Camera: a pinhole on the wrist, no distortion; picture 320 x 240 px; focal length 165.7 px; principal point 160.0 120.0 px. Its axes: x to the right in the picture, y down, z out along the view. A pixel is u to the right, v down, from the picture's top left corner.
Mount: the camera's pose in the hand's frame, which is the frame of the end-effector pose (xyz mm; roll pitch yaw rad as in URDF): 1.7 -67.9 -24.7 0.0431 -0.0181 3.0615
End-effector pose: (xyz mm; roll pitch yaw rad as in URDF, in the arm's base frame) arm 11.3 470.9 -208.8 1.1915 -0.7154 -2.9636
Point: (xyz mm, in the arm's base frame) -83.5 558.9 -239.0
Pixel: 91.1 191.4
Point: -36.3 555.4 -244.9
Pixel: 163.8 146.8
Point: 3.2 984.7 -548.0
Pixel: outside the picture
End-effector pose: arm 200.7 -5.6 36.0 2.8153 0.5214 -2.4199
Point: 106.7 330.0 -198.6
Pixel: 178.6 13.6
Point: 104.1 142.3 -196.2
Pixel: 118.3 29.5
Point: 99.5 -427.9 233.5
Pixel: behind the camera
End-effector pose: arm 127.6 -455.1 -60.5 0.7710 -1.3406 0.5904
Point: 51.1 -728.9 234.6
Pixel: 60.0 59.8
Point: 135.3 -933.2 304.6
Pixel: 75.2 115.8
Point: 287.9 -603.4 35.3
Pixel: 41.0 231.6
